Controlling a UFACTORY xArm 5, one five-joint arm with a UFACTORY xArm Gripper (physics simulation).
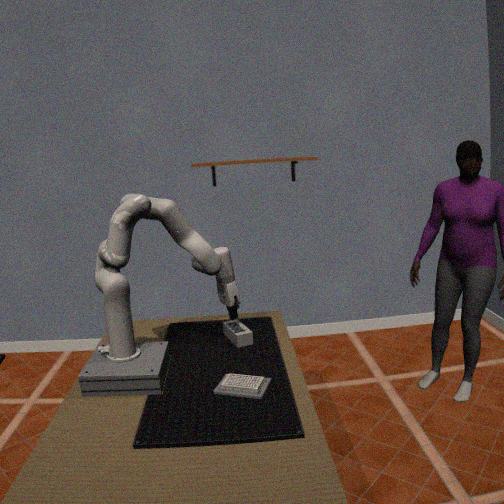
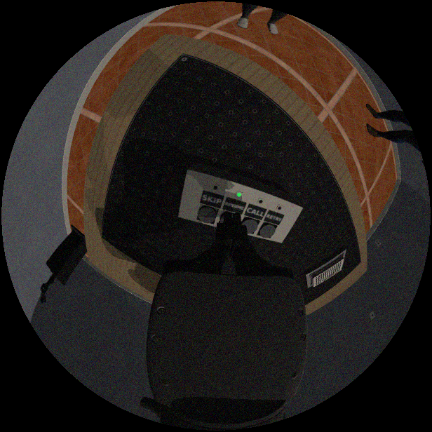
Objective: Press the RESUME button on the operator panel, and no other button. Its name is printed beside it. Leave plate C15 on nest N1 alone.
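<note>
The operator panel [image 1: 243,341] [image 2: 190,197] is a pale box with four round buttons in a row, labelled SKIP, RESUME, CALL and RETRY. A green lamp [image 2: 239,194] is lit above the RESUME label [image 2: 234,205], which is partly legible. The RESUME button [image 2: 223,218] is mostly hidden by the fingers. My gripper [image 1: 233,317] [image 2: 230,221] is shut and empty, pointing down over the panel at the RESUME button. The fingertips look slightly above the panel; the exact gap is unclear. Plate C15 [image 1: 242,382] [image 2: 328,272] lies on nest N1 [image 1: 257,394] [image 2: 310,281], apart from the gripper.
The SKIP button [image 2: 206,215] and CALL button [image 2: 250,226] flank the fingers; the RETRY button [image 2: 267,230] is farther along. A black mat [image 1: 200,425] [image 2: 165,115] lies under panel and nest. A person [image 1: 467,235] stands beyond the table [image 1: 175,470]. A shelf [image 1: 255,162] hangs on the wall.
</note>
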